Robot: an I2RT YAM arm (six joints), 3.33 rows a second.
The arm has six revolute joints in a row. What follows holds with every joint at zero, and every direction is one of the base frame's. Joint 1 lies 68 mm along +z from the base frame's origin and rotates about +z. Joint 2 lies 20 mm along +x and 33.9 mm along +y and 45.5 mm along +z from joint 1 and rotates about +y. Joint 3 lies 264 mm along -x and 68.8 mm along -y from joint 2 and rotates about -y. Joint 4 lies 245 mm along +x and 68.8 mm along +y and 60 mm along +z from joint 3 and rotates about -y. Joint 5 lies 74 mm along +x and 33.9 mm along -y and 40.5 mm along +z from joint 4 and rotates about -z. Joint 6 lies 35.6 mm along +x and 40.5 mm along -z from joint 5 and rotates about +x. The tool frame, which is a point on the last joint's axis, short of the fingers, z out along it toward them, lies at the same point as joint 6; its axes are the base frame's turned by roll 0, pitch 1.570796 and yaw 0 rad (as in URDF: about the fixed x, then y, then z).
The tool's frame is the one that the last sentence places.
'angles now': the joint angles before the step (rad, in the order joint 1, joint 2, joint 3, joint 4, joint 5, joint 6). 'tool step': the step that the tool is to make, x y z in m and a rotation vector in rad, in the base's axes. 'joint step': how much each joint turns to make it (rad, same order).
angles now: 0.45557, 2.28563, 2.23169, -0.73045, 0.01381, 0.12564
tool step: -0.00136, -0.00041, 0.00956, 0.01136, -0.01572, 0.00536
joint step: 0.00002, -0.00749, 0.01991, -0.00827, -0.00611, -0.00139
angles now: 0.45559, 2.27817, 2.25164, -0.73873, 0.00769, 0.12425
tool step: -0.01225, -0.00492, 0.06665, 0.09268, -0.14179, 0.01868
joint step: -0.00002, -0.05447, 0.12570, -0.01202, -0.02762, 0.00441
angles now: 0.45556, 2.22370, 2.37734, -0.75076, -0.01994, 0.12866
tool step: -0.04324, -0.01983, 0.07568, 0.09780, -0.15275, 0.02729
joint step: 0.00003, -0.18168, -0.03560, 0.03431, -0.03380, 0.00479
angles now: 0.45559, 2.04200, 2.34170, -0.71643, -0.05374, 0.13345
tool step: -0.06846, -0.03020, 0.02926, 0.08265, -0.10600, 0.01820
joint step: 0.00593, -0.34235, -0.39251, 0.18317, -0.02085, 0.02135
